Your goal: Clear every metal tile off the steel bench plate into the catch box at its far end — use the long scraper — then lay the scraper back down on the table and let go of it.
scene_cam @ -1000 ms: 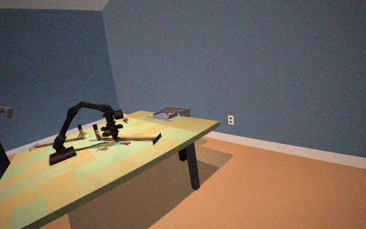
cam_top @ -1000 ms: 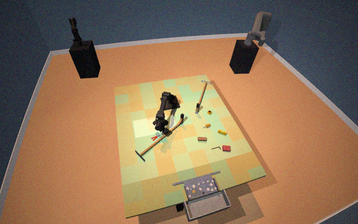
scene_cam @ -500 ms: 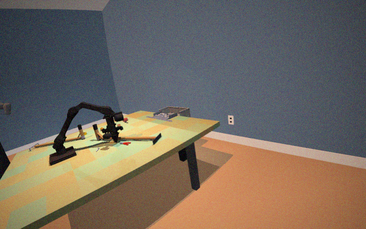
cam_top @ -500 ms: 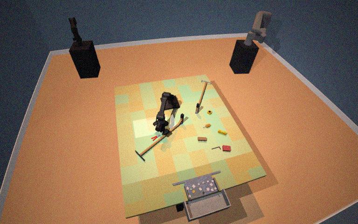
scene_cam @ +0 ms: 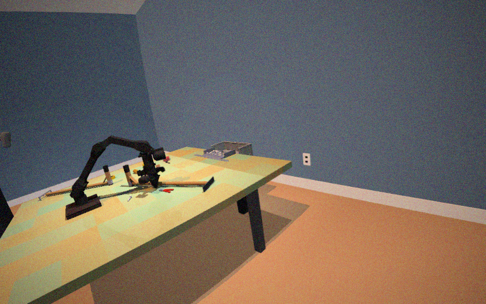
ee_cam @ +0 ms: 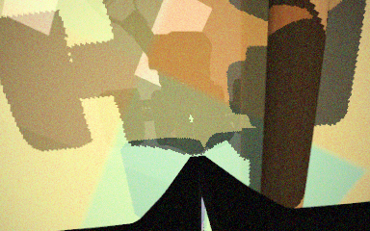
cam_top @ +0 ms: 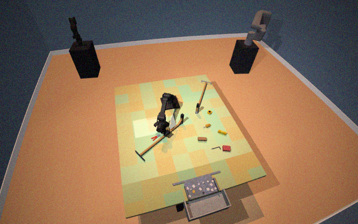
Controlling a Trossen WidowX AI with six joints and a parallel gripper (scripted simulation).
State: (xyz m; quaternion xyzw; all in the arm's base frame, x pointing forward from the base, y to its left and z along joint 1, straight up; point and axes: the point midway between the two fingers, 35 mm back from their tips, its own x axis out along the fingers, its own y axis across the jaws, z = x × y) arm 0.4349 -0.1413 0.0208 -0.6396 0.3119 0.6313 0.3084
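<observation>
The long scraper is 50 mm ahead of my gripper tip and 50 mm above it. Also, from my gripper tip: orange screwdriver 500 mm to the left, 40 mm behind, 10 mm above; then hex key 540 mm to the left, 240 mm ahead, 10 mm below; then brown block 400 mm to the left, 120 mm ahead.
</observation>
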